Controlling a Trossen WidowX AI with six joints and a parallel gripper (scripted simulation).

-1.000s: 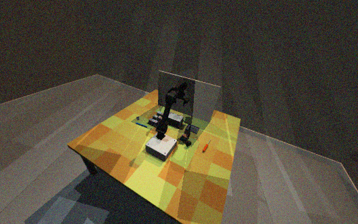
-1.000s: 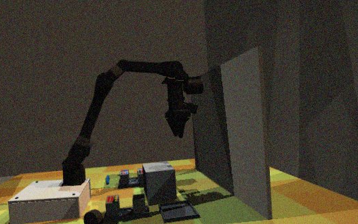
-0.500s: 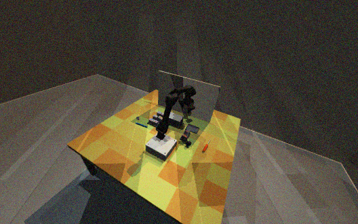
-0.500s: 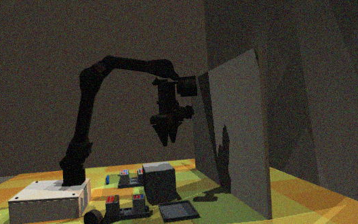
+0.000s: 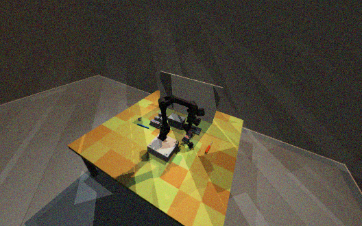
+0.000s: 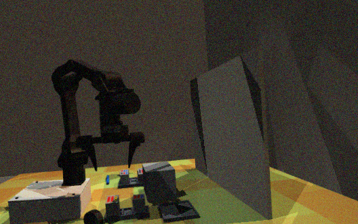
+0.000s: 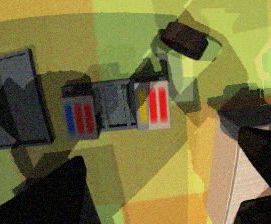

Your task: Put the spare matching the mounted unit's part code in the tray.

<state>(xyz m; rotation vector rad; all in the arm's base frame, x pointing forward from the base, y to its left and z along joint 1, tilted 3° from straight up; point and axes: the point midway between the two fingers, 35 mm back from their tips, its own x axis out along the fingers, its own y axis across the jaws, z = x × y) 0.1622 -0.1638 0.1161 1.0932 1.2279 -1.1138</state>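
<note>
The grey spare is 10 cm below my gripper tip and 1 cm behind it. Round my gripper tip: dark rack 13 cm below, 3 cm ahead, 1 cm to the left; dark flat tray 18 cm ahead, 14 cm below; black round object 12 cm below, 7 cm to the right, 5 cm behind.
</note>
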